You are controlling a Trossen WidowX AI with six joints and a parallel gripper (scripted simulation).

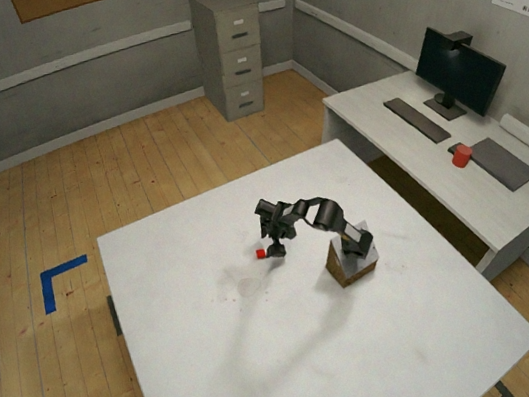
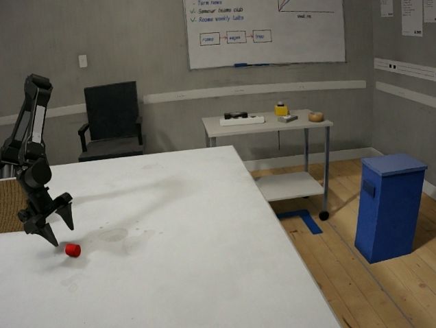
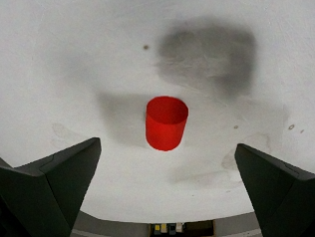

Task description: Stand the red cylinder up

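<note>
Right now my hand is 30 mm short of the red short cylinder, 10 mm to the left of it and 70 mm above it.
</note>
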